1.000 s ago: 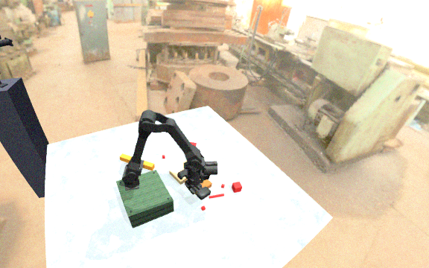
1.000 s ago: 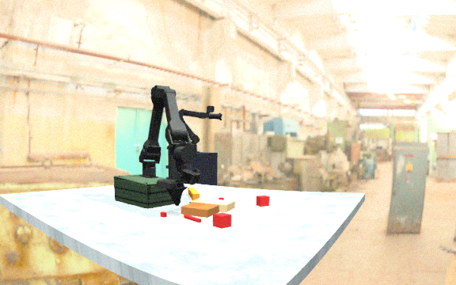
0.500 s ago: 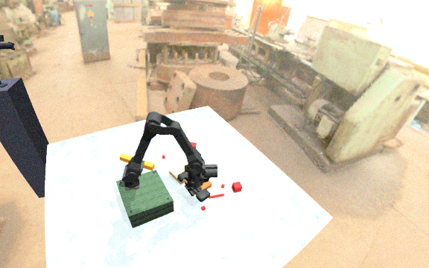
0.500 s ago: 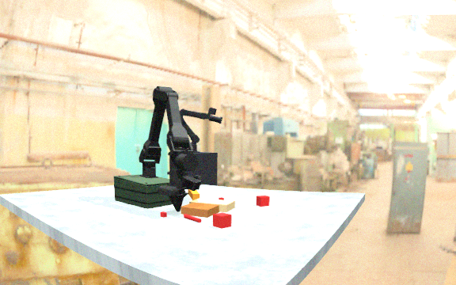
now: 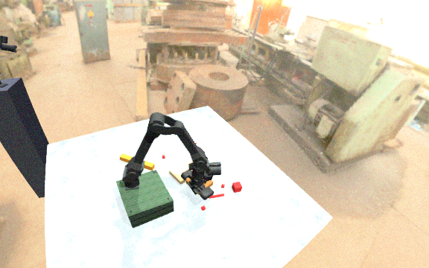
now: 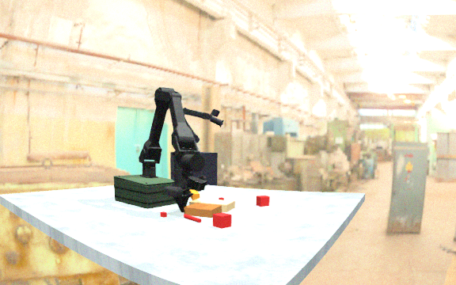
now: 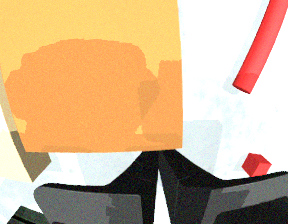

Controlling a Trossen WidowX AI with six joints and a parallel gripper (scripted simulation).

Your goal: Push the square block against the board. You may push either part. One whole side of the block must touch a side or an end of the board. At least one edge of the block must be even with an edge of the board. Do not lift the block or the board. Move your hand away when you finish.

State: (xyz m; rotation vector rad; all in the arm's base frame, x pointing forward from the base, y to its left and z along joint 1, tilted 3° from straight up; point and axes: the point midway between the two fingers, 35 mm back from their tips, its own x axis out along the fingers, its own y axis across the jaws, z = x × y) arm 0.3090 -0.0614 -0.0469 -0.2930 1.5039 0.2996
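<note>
Right now the red stick is 100 mm ahead of my gripper tip and 40 mm to the right of it. Also, from my gripper tip: yellow bar: 300 mm to the left, 270 mm behind, 10 mm above; board: 160 mm to the left, 10 mm behind, 10 mm above; square block: 60 mm to the left, 40 mm ahead, 10 mm above.
</note>
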